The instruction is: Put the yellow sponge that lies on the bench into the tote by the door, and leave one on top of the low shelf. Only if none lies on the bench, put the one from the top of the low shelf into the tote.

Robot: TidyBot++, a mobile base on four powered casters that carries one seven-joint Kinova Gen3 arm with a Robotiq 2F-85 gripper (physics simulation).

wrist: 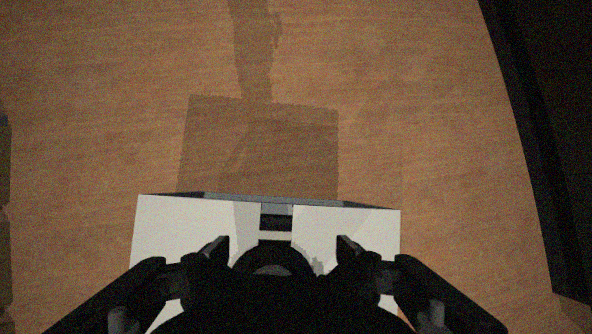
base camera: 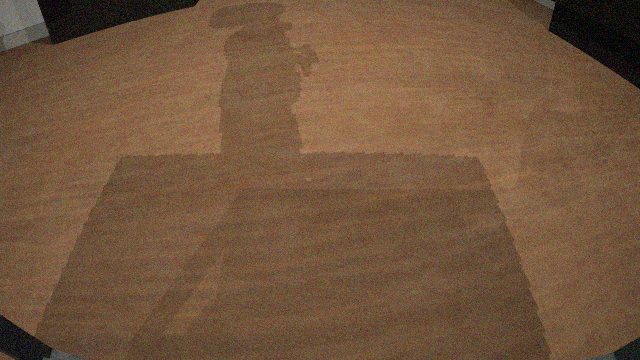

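Note:
My gripper is open and empty in the wrist view, with its two black fingers wide apart above the white top of my own base. No yellow sponge shows in either view. The tote, the bench and the low shelf cannot be made out for certain in these frames.
A black block-like thing stands at the upper left in the base view, beside a pale wall. Another dark thing stands on the right. A dark brownish thing shows at the wrist view's left edge. Shadows fall on the wooden floor.

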